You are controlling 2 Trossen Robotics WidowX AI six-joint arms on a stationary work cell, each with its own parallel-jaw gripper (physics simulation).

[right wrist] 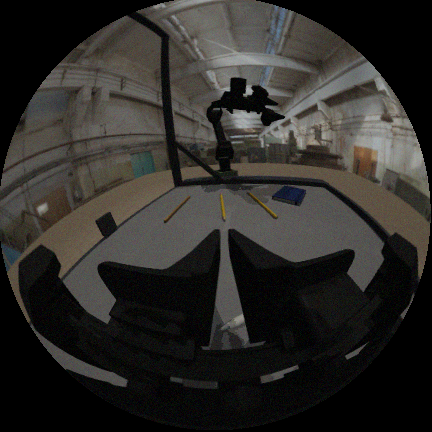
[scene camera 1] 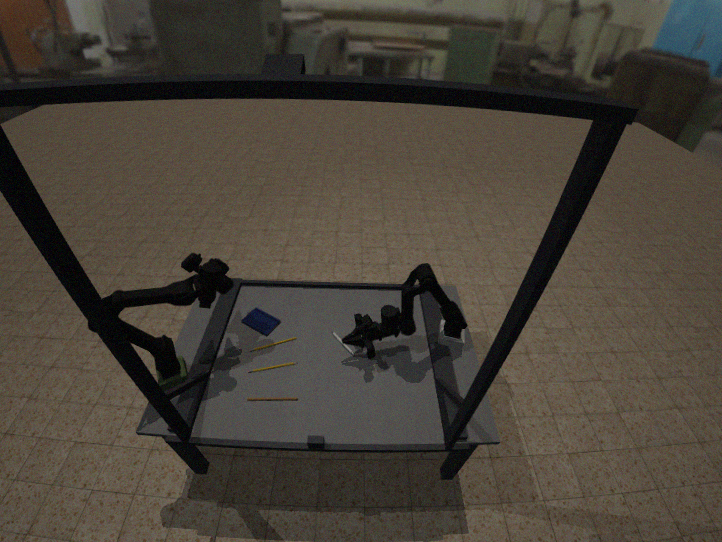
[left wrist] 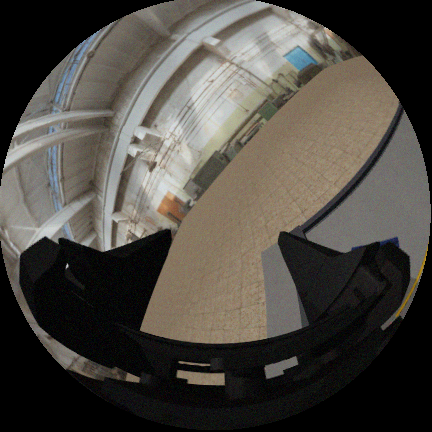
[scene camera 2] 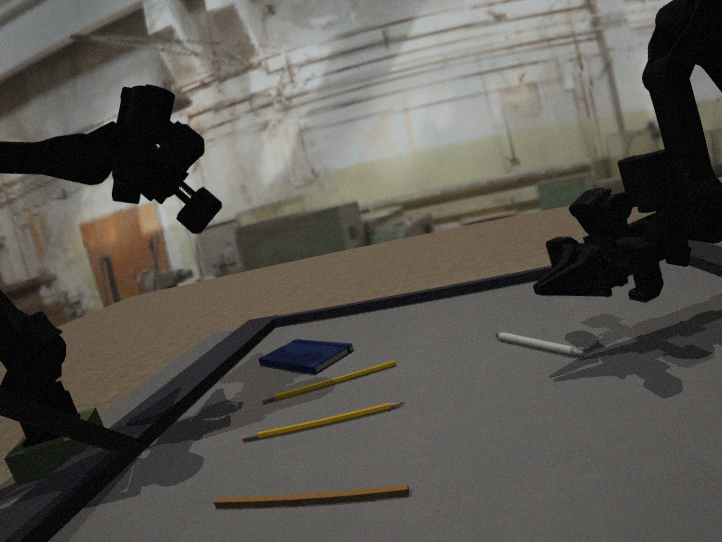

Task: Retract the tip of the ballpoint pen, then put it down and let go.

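Pixels of known places: left gripper, fingertip midpoint: (right wrist: 280, 110) (left wrist: 226, 236) (scene camera 2: 181, 188); right gripper, fingertip midpoint: (right wrist: 223, 234) (scene camera 1: 342, 341) (scene camera 2: 536, 290); left arm's base at its link origin: (right wrist: 224, 170) (scene camera 1: 170, 369); right arm's base at its link origin: (scene camera 1: 452, 331).
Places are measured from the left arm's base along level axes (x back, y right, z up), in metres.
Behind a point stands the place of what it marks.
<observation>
The white ballpoint pen (scene camera 1: 338, 337) @[y 0.139, x -0.626, z -0.028 m] (scene camera 2: 536, 343) @[y 0.174, x -0.627, z -0.031 m] (right wrist: 234, 323) @[y 0.225, x -0.642, z -0.030 m] lies on the grey table. Its tapered end shows between and below the right fingers in the right wrist view; whether the writing tip is out is too small to tell. My right gripper (scene camera 1: 344, 340) @[y 0.218, x -0.599, z 0.054 m] (scene camera 2: 537, 289) @[y 0.218, x -0.599, z 0.054 m] (right wrist: 223, 234) @[y 0.218, x -0.599, z 0.054 m] is shut and empty, with a thin gap between its fingers, above the pen. In scene camera 1 it hides part of the pen. My left gripper (left wrist: 226, 236) @[y -0.178, x -0.259, z 0.282 m] (right wrist: 280, 110) @[y -0.178, x -0.259, z 0.282 m] is wide open and empty, raised high near the table's left side.
A blue notebook (scene camera 1: 261, 321) @[y -0.089, x -0.381, z -0.028 m] (scene camera 2: 306, 355) @[y -0.074, x -0.380, z -0.028 m] (right wrist: 289, 195) @[y -0.066, x -0.403, z -0.028 m] lies at the back left. Two yellow pencils (scene camera 2: 335, 382) @[y 0.044, x -0.391, z -0.037 m] (scene camera 2: 326, 421) @[y 0.144, x -0.349, z -0.035 m] and an orange-brown stick (scene camera 1: 272, 399) @[y 0.265, x -0.295, z -0.034 m] (scene camera 2: 312, 496) @[y 0.266, x -0.301, z -0.033 m] lie left of the pen in the scene views. A dark frame (scene camera 1: 542, 256) @[y 0.690, x -0.723, z 0.748 m] stands around the table (scene camera 1: 373, 417) @[y 0.492, x -0.571, z -0.040 m].
</observation>
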